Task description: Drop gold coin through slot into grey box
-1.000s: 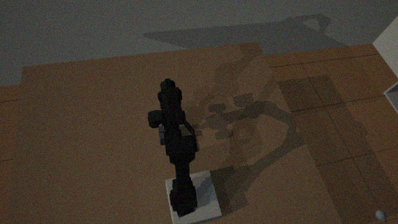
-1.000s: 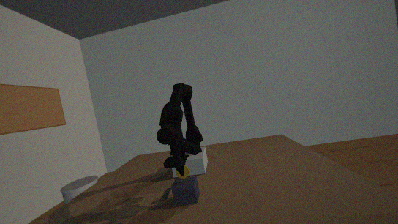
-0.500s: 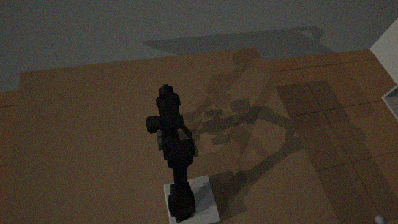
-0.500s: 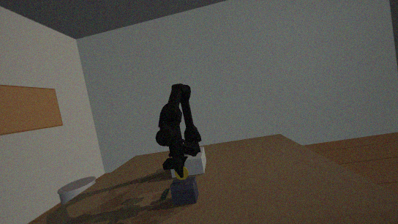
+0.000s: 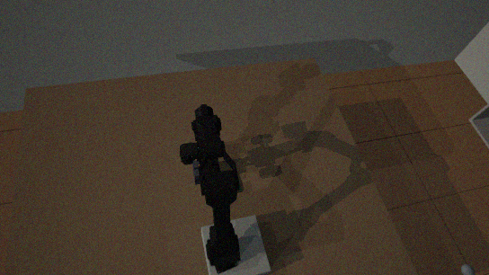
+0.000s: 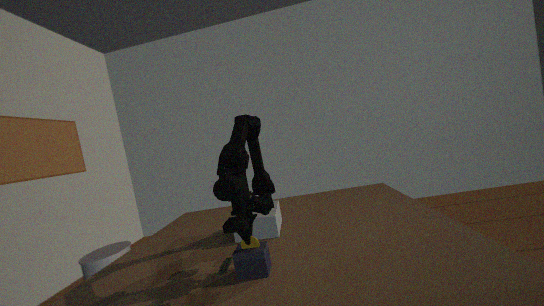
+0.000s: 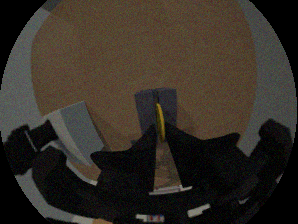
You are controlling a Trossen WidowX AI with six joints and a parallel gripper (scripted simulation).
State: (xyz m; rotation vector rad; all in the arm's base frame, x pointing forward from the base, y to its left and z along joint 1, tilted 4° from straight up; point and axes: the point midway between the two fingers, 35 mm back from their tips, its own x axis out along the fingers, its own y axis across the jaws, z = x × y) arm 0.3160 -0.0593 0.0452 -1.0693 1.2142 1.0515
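Right now the gold coin is 10 mm below my gripper tip.
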